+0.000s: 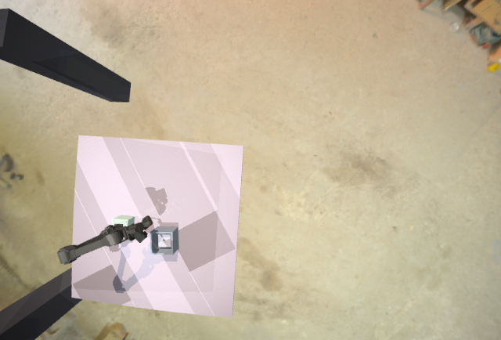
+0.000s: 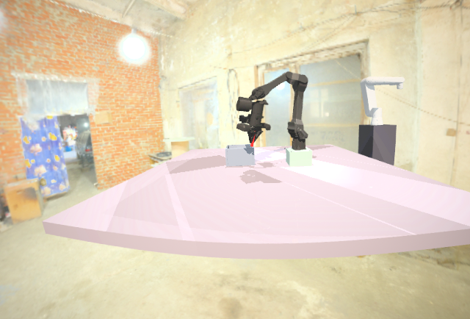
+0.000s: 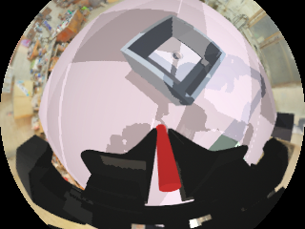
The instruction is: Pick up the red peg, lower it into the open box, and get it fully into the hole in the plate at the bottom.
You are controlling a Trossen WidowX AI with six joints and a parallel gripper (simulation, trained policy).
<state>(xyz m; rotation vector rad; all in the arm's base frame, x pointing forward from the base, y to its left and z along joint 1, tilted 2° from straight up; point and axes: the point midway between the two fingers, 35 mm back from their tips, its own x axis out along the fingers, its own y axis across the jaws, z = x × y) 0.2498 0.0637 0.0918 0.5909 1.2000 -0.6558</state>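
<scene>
Now: gripper tip 130 mm to the left of the pale plate, 90 mm above it and 70 mm short of it. The rest, counted from my gripper tip: grey box (130 mm to the right, 100 mm below, 70 mm ahead); red peg (20 mm above, 10 mm to the left, 10 mm behind).
</scene>
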